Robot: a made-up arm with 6 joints.
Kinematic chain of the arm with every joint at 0, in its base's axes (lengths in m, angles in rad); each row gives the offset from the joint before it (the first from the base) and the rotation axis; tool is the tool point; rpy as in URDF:
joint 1: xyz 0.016 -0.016 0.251 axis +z
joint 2: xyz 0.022 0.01 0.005 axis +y
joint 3: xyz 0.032 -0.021 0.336 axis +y
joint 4: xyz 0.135 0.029 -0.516 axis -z
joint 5: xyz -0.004 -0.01 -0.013 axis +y
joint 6: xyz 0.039 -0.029 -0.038 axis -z
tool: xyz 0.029 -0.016 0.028 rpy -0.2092 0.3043 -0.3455
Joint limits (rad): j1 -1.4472..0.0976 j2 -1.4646..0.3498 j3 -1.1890..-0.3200 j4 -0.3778..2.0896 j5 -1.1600..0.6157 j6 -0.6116..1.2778
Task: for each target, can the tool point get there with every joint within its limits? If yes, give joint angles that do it. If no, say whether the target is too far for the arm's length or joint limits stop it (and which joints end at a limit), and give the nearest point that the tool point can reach.
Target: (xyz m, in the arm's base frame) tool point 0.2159 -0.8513 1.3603
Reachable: no: too far | nearest point 0.1210 -0.4546 0.8221 | short by 0.675 m
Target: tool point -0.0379 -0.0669 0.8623
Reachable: yes | joints -0.3009 -1.2647 -1.1213 0.8443 -0.2913 -0.1715
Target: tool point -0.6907 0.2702 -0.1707
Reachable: no: joint limits stop it (at a limit: joint 1, joint 2, joint 3) | nearest point 0.0018 -0.2476 0.0090 | short by 0.883 m
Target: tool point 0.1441 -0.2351 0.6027
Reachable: yes | joints -0.7912 -1.0457 -0.5522 0.7972 -0.5437 0.0027
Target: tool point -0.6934 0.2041 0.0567
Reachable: no: joint limits stop it (at a limit: joint 1, joint 2, joint 3) | nearest point -0.0027 -0.2507 0.0307 | short by 0.827 m
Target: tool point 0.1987 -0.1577 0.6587
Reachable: yes | joints -0.3884 -1.2172 -0.5624 0.8077 0.1144 -0.2528
